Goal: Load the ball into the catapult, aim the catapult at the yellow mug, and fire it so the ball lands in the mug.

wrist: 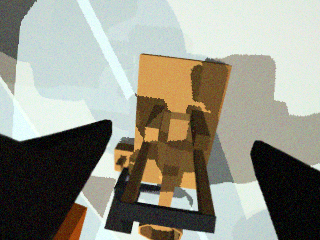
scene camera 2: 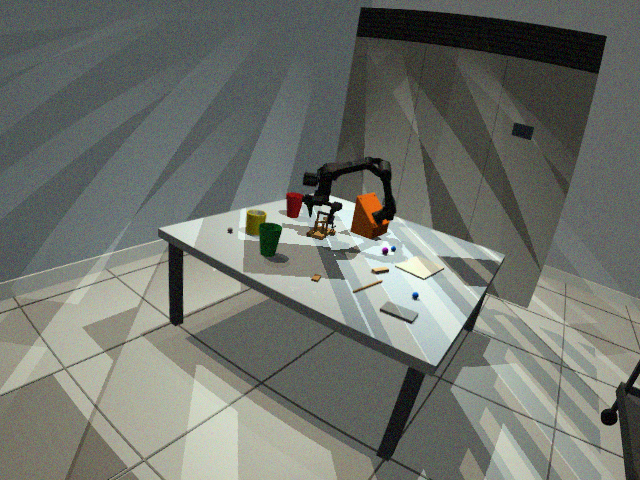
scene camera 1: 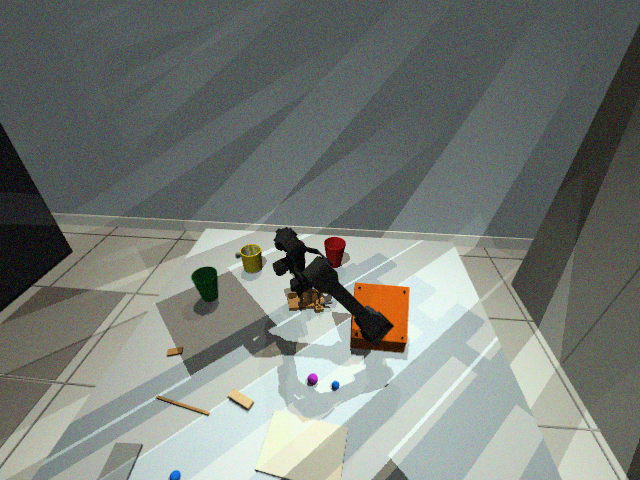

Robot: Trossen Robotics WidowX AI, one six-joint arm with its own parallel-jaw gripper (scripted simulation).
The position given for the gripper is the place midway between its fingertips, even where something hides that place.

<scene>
The gripper [wrist: 181, 137] is open, with nothing in its grasp. Also in view: a wooden catapult [wrist: 179, 101] and a green cup [scene camera 1: 205, 278].
The wrist view does not show the green cup: it is out of frame.
</scene>
